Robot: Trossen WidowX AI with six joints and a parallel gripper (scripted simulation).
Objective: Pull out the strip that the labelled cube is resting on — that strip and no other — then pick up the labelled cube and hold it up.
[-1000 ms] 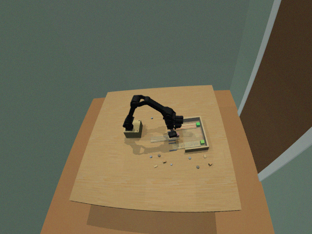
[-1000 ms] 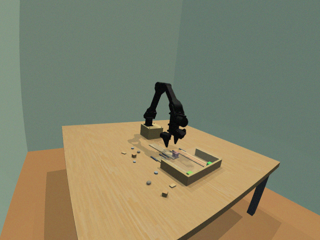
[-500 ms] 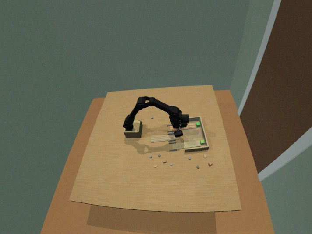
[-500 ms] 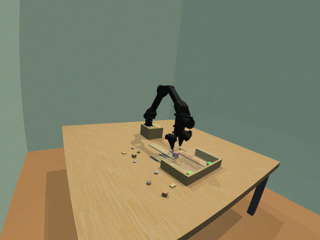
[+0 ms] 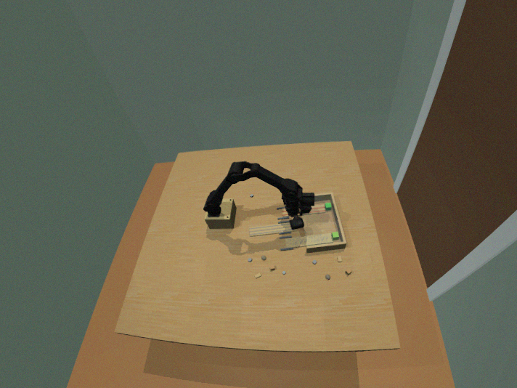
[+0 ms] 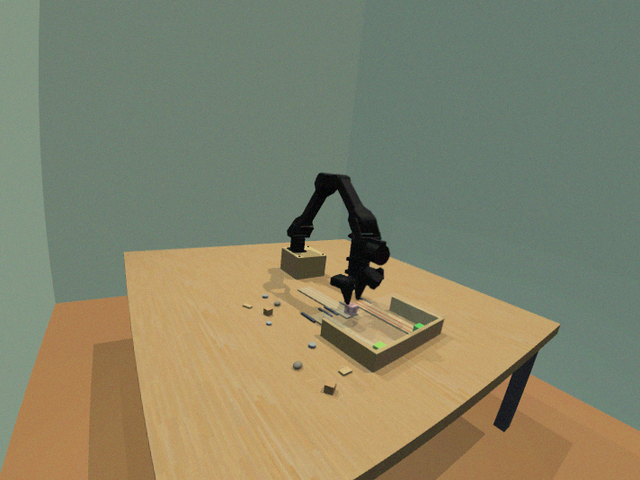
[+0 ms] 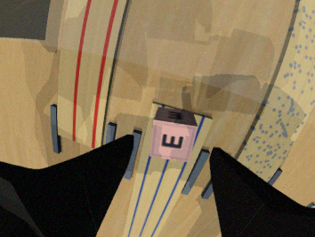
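The pink labelled cube lies 20 mm below my gripper tip.
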